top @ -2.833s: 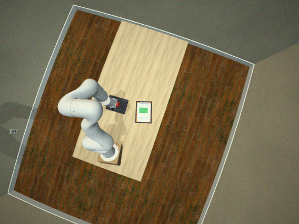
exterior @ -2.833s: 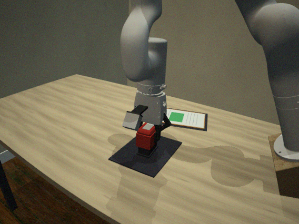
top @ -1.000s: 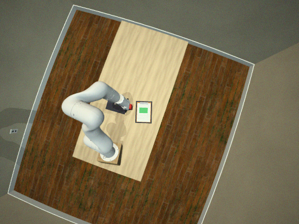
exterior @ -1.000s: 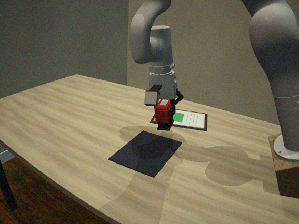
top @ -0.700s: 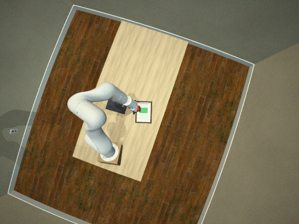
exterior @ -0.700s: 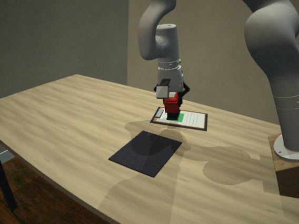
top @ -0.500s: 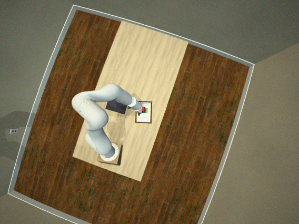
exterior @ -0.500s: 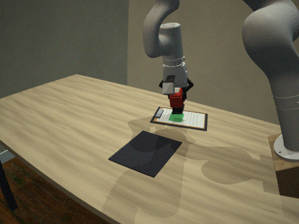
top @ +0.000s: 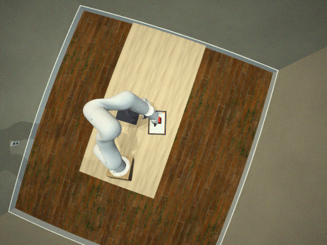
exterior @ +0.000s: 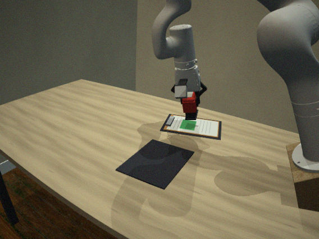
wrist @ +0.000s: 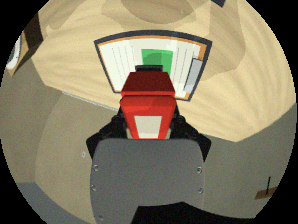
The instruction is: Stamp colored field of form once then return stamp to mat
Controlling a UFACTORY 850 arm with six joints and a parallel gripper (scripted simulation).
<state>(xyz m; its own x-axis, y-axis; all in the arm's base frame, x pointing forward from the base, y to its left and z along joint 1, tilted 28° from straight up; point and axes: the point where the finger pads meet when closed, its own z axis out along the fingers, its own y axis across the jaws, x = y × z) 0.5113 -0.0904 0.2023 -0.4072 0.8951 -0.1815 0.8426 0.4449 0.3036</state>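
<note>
Now: the stamp 20 mm below my hand. The rest, counted from my hand: mat 290 mm to the left, 110 mm below, 110 mm behind; then form 110 mm below, 10 mm to the right, 10 mm behind.
</note>
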